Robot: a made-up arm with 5 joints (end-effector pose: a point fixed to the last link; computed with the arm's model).
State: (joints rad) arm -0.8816 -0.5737 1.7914 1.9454 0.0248
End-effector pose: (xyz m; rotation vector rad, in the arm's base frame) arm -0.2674 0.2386 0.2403 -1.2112 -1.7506 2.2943
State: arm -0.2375 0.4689 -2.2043 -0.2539 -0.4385
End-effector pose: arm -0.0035 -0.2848 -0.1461 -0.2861 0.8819 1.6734
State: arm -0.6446 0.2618 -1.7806 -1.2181 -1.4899
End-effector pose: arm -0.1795 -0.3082 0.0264 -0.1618 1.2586 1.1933
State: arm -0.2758 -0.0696 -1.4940 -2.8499 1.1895
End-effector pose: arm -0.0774 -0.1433 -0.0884 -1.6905 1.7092 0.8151
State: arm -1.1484 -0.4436 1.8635 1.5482 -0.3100
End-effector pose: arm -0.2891 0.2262 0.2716 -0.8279 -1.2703 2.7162
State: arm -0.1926 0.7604 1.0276 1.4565 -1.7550
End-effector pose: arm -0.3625 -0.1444 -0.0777 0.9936 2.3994 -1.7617
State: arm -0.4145 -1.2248 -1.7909 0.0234 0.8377
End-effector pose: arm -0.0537 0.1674 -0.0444 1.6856 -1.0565 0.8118
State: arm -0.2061 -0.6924 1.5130 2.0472 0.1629
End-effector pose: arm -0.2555 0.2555 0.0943 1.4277 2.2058 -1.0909
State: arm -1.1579 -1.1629 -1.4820 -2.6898 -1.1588
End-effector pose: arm -0.1402 0.0813 0.2396 1.6929 -0.8984 -0.0627
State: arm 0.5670 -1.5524 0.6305 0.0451 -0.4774
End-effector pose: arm -0.2299 0.3763 0.0295 1.8720 0.9803 0.0252
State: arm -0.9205 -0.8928 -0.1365 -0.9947 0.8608
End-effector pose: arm -0.3884 0.0416 0.2032 0.2019 -1.3551 -0.6129
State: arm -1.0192 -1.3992 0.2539 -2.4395 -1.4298
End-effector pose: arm -0.2596 0.1734 0.3024 0.5001 -0.4905 -1.2707
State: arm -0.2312 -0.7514 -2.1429 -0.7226 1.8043
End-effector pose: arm 0.0033 0.1279 -0.1366 -2.5390 1.3964 -0.1103
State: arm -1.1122 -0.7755 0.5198 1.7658 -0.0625
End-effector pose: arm -0.3857 0.1434 0.4427 0.2733 2.4766 -1.2017
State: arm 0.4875 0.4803 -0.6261 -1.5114 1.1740
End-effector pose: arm 0.0972 -0.1419 -0.3292 1.0579 -2.8197 0.5994
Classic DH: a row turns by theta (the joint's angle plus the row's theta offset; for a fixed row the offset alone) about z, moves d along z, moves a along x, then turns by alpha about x. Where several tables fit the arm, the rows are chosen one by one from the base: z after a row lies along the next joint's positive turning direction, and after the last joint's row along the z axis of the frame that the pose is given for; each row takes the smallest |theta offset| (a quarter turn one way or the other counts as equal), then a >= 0, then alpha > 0; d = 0 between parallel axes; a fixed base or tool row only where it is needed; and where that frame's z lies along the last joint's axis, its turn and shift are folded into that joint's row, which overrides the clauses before.
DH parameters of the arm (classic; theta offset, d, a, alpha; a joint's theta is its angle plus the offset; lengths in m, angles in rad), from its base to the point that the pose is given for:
base (fixed): 0.6843 0.2679 0.2281 1.5138
joint 1: 1.5243 0.2302 -0.1733 -2.2538
joint 2: 1.4972 0.4186 0.0483 -1.5708
joint 3: -1.5708 0.3061 0.1295 -1.5708
joint 4: -1.0772 -0.0003 0.0663 -2.9674
joint 5: -0.9721 0.1192 -0.0194 1.366
tool (fixed): 2.892 -0.0128 0 0

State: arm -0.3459 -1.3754 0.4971 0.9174 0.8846
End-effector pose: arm -0.3431 0.2414 0.1901 1.0383 0.5661 -0.9133
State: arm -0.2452 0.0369 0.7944 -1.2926 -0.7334
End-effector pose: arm -0.3239 -0.1082 -0.1363 -0.1789 -0.6951 -1.0089
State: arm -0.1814 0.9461 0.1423 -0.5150 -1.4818
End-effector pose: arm -0.3033 -0.4228 0.0414 -0.7993 0.5753 -0.9609
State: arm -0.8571 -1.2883 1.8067 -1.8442 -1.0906
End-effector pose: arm -0.2231 0.3020 0.3133 -0.7084 0.1105 -2.2109
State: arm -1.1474 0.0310 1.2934 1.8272 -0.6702
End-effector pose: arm -0.4074 0.0623 0.3981 -0.4925 -1.8758 2.3255
